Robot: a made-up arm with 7 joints.
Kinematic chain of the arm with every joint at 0, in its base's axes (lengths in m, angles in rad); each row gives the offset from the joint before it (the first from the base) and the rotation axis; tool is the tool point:
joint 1: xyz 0 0 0.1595 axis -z
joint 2: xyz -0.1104 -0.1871 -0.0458 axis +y
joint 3: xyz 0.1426 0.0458 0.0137 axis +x
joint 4: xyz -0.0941 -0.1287 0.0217 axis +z
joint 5: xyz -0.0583 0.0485 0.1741 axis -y
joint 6: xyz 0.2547 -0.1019 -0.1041 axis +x
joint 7: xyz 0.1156 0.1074 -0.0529 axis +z
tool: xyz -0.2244 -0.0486 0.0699
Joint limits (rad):
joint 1: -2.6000..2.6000
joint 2: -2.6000..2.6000
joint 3: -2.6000..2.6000
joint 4: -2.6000..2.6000
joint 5: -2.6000..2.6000
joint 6: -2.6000..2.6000
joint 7: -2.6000..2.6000
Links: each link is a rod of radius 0.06 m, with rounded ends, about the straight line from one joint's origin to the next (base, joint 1, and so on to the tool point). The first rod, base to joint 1, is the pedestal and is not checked.
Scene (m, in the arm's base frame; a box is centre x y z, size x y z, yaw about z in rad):
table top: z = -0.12
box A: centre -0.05 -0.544 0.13 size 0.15 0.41 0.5 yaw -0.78
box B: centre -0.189 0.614 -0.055 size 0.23 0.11 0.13 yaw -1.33
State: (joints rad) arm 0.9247 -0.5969 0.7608 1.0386 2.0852 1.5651 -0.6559
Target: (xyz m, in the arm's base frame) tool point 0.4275 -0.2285 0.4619
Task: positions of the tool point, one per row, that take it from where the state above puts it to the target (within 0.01 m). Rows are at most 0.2 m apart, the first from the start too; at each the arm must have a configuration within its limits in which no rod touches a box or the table.
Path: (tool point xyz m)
1: -0.5768 -0.1922 0.1861
2: -0.5596 -0.1022 0.2941
3: -0.4900 -0.0174 0.3880
4: -0.3809 0.0562 0.4471
5: -0.2525 0.1136 0.4600
6: -0.2232 0.0287 0.4764
7: -0.1690 -0.0296 0.4852
8: -0.1043 -0.0553 0.4862
9: -0.0440 -0.0486 0.4796
10: -0.0010 -0.0163 0.4658
11: 0.1372 -0.1026 0.4803
12: 0.2534 -0.1483 0.4650
13: 0.3444 -0.1766 0.4587
14: 0.4275 -0.2285 0.4619

